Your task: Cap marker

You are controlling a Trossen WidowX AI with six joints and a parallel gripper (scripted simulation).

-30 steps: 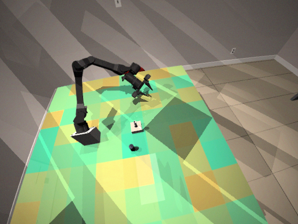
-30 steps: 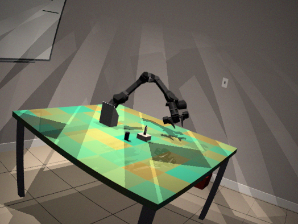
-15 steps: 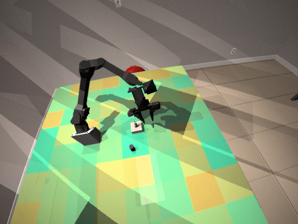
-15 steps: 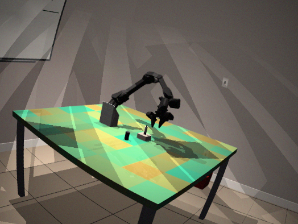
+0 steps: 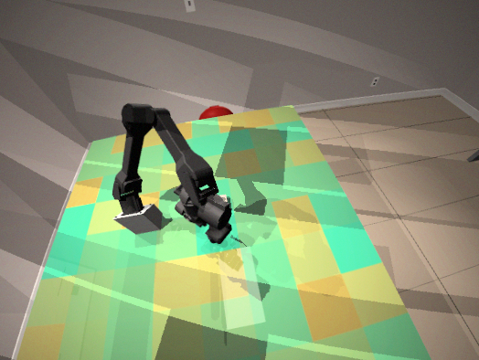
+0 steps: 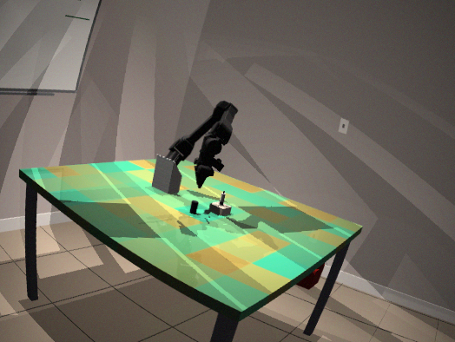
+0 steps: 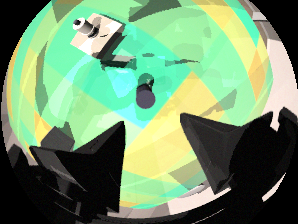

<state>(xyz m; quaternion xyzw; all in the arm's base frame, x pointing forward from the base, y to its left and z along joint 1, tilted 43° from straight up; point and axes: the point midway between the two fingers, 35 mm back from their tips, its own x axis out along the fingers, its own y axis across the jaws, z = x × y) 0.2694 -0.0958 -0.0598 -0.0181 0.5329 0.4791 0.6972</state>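
Right now the dark cap is 9 cm below my gripper tip. Also, from my gripper tip: pale holder block: 4 cm ahead, 14 cm to the left, 10 cm below.
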